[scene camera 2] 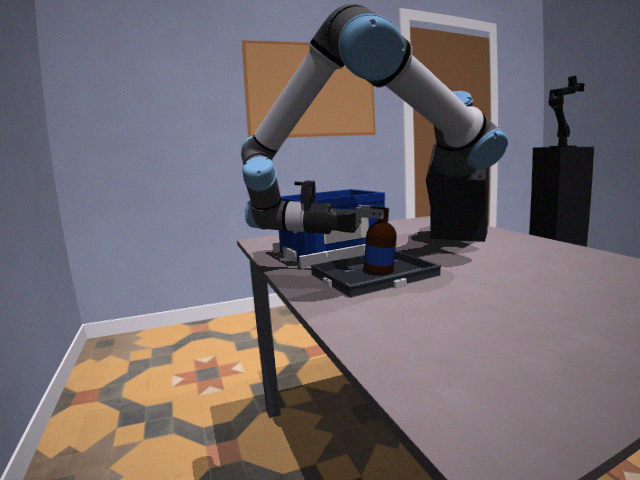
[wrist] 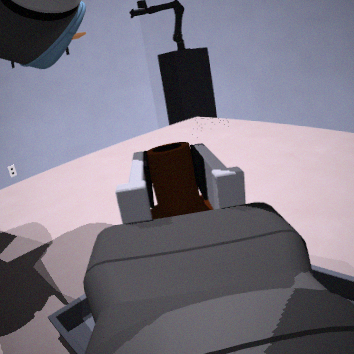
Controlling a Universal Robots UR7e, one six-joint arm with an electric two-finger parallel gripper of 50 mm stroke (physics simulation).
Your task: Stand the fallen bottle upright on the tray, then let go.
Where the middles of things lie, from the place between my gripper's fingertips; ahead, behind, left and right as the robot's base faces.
The brown bottle (wrist: 171, 170) is 70 mm below my hand and 10 mm ahead of it. The rest, counted from my hand: blue crate (scene camera 2: 304, 243) (260 mm to the right, 90 mm ahead, 60 mm below); then pale rail (scene camera 2: 305, 260) (170 mm to the right, 140 mm below, 60 mm ahead); then dark grey tray (scene camera 2: 348, 276) (140 mm below, 30 mm ahead, 10 mm to the left).
